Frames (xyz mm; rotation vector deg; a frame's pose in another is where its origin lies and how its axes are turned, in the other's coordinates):
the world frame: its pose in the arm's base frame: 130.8 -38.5 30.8 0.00 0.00 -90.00
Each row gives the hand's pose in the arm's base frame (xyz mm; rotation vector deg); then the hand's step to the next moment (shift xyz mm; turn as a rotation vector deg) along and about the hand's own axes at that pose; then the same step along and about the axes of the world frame.
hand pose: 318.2 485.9 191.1 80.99 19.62 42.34
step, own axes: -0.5 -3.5 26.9 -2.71 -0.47 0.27
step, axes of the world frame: 20.8 17.4 0.7 1.95 -1.70 -0.97
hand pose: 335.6 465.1 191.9 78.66 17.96 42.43
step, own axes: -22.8 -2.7 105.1 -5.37 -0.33 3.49
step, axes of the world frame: 95.5 47.7 13.7 6.12 -1.76 -0.76
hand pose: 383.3 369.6 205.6 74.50 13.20 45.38
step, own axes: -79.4 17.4 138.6 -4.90 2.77 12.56
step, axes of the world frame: 156.3 14.9 34.3 12.64 2.54 4.82
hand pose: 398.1 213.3 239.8 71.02 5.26 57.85
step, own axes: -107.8 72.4 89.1 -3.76 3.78 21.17
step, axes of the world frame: 140.5 -55.7 44.5 18.23 7.44 9.42
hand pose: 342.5 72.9 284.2 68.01 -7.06 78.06
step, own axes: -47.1 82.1 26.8 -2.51 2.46 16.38
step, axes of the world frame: 69.6 -63.8 27.6 13.73 6.24 7.29
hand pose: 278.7 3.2 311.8 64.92 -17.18 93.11
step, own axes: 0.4 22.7 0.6 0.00 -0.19 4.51
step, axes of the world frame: 9.0 -19.1 8.4 3.02 2.49 2.25
